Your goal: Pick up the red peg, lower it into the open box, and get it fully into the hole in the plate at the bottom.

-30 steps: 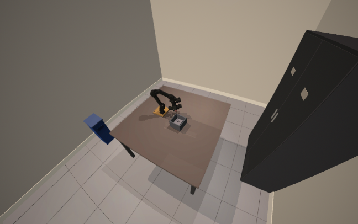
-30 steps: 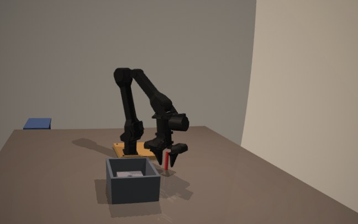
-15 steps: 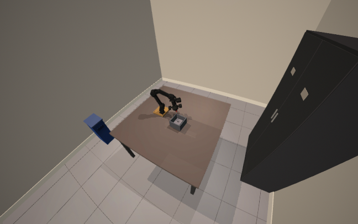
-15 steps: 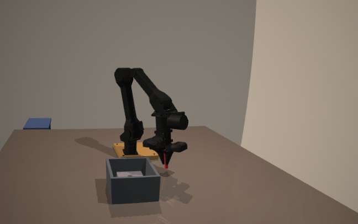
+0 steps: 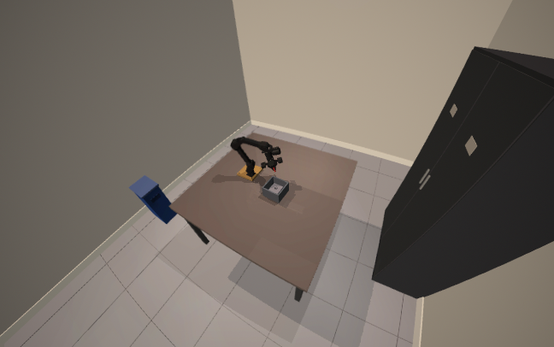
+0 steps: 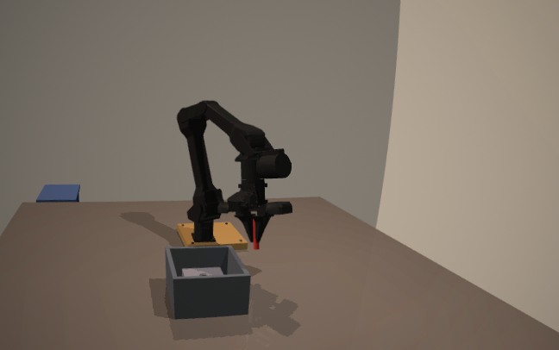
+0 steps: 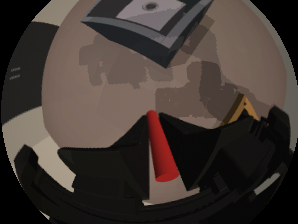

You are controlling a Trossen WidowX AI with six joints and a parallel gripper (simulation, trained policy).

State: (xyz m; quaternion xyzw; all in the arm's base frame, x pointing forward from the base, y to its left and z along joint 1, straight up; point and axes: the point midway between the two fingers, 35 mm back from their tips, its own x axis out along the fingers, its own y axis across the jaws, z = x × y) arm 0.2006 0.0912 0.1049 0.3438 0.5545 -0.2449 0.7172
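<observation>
Right now the light grey plate is 11 cm ahead of my gripper tip, 15 cm to the right of it and 5 cm below it. Round my gripper tip: red peg: 1 cm behind, 2 cm above; then dark grey box: 11 cm ahead, 15 cm to the right, 7 cm below.
</observation>
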